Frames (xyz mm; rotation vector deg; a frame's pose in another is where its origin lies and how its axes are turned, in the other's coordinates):
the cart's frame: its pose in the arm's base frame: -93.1 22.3 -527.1 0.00 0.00 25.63
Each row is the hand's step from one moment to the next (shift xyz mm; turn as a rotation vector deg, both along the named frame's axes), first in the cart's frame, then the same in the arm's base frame.
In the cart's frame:
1: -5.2 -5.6 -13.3 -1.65 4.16 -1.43
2: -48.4 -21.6 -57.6 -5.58 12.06 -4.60
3: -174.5 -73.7 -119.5 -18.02 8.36 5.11
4: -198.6 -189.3 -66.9 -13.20 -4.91 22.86
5: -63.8 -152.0 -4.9 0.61 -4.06 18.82
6: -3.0 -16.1 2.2 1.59 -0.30 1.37
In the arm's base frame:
1: -2.3 -7.3 -13.3 -3.29 3.04 -1.43
2: -34.3 -40.4 -57.6 -10.25 8.46 -4.60
3: -125.5 -141.9 -119.5 -19.86 -0.26 5.11
4: -97.2 -256.6 -66.9 -9.78 -10.14 22.86
5: 8.2 -164.6 -4.9 2.31 -3.40 18.82
6: 4.3 -15.8 2.2 1.56 0.42 1.37

